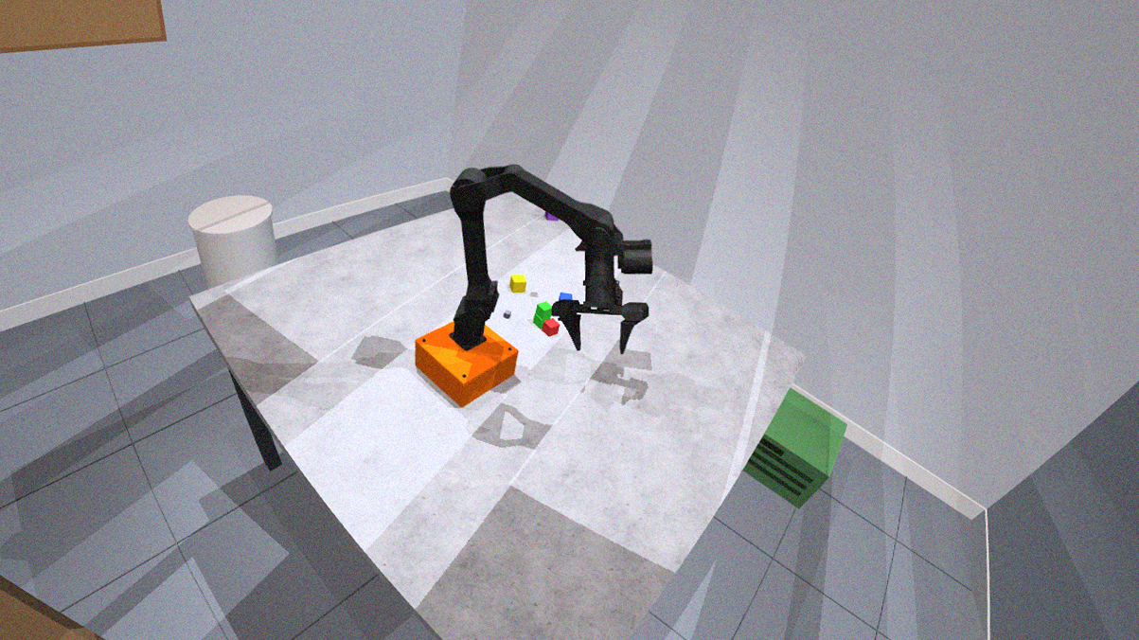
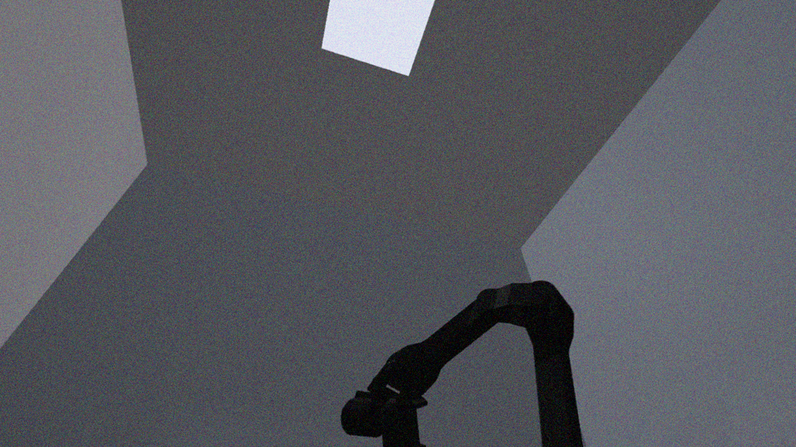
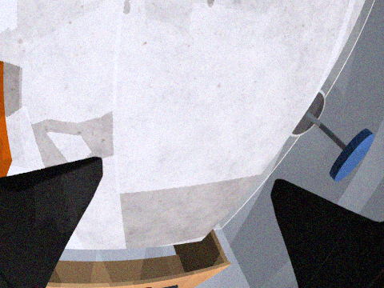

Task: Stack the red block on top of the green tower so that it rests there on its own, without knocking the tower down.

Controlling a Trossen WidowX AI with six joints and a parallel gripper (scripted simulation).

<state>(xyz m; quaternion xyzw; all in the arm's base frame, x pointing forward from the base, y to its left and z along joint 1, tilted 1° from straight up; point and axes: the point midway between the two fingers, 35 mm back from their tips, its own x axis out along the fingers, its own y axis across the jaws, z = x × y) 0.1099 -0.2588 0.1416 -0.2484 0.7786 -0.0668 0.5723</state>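
My gripper tip is now 24 cm to the right of the red block, 17 cm above it and 15 cm short of it. Also, from my gripper tip: small grey cube 35 cm to the left, 18 cm below, 10 cm ahead; small white cube 38 cm to the left, 24 cm ahead, 18 cm below; blue block 29 cm to the left, 27 cm ahead, 17 cm below.
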